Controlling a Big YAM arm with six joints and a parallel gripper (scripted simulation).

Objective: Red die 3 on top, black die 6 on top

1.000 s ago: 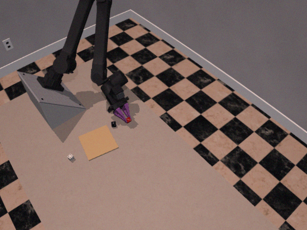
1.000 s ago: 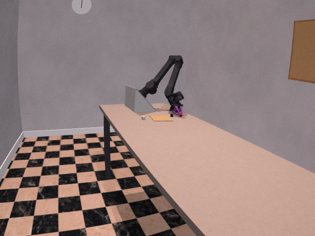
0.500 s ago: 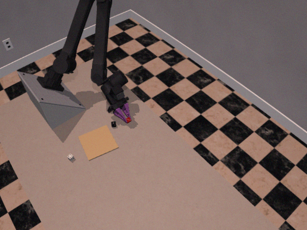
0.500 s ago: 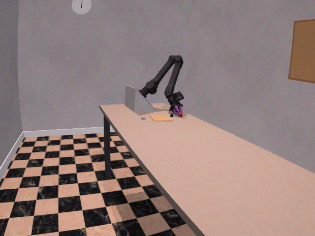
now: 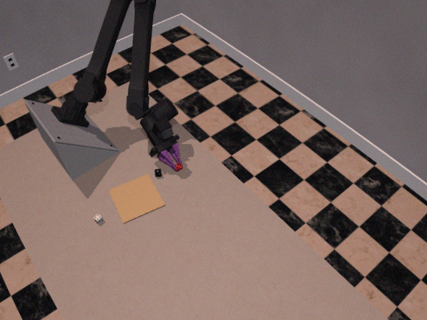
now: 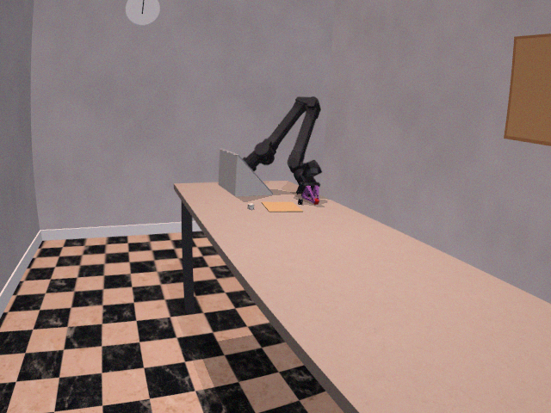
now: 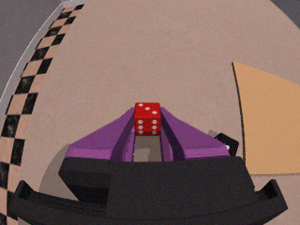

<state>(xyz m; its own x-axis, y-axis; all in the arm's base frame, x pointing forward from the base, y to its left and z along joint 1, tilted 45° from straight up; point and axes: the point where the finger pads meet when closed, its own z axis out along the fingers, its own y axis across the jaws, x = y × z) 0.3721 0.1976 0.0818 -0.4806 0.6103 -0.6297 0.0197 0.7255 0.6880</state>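
The black die is 60 mm to the right of my hand, 30 mm behind it and 10 mm below it. Round my hand: orange mat 170 mm to the right, 20 mm below; then white die 310 mm to the right, 10 mm below; then red die right at my hand.
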